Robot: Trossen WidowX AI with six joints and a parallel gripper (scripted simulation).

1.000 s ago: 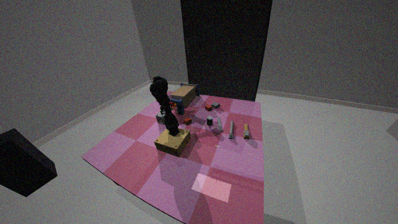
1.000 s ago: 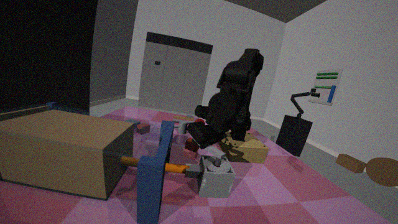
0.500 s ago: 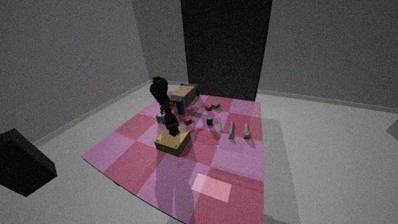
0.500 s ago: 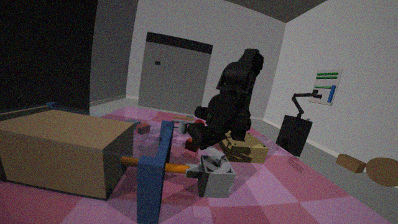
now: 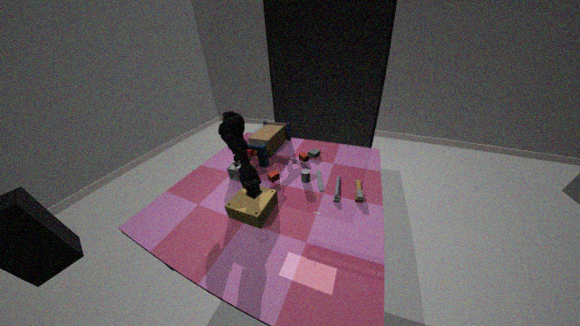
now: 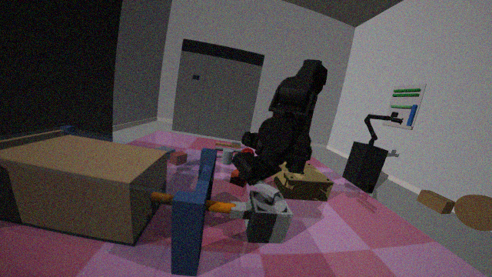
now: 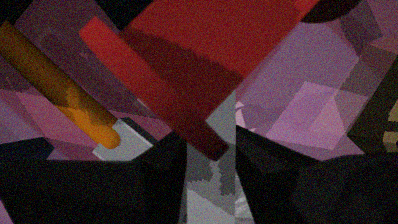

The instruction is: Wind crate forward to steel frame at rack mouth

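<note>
The red knob lies 50 mm above my gripper tip, 30 mm ahead of it and 20 mm to the right of it. Round my gripper tip: red-knobbed winch handle: 20 mm above; blue steel frame: 110 mm ahead, 70 mm to the left; grey hand winch: 80 mm below, 60 mm behind, 30 mm to the left.
</note>
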